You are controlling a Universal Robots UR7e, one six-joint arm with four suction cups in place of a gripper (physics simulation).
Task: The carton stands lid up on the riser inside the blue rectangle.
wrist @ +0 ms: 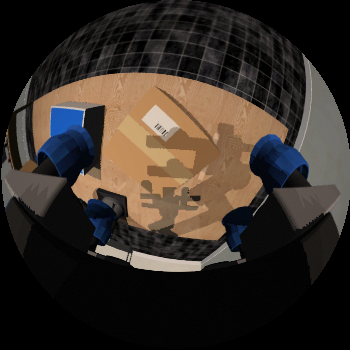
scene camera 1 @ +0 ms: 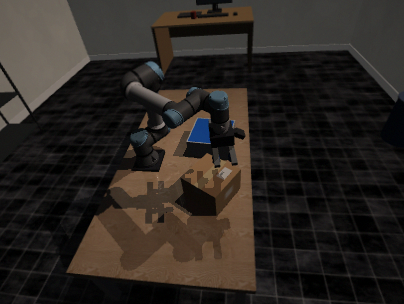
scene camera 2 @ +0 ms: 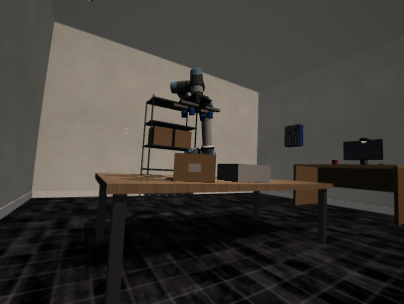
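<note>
The brown carton stands on the table, with its taped top and white label facing up. It is turned at an angle, beside the riser and apart from it. The riser is a low box with grey and dark sides. The blue rectangle with a pale border covers its top; the arm hides part of it. My gripper has four blue suction cups, is open and holds nothing. It hangs above the carton with a gap between them.
The arm's base stands on the wooden table near one long edge. A desk with a monitor stands beyond the table. A shelf rack with two cartons stands behind the arm in scene camera 2's view.
</note>
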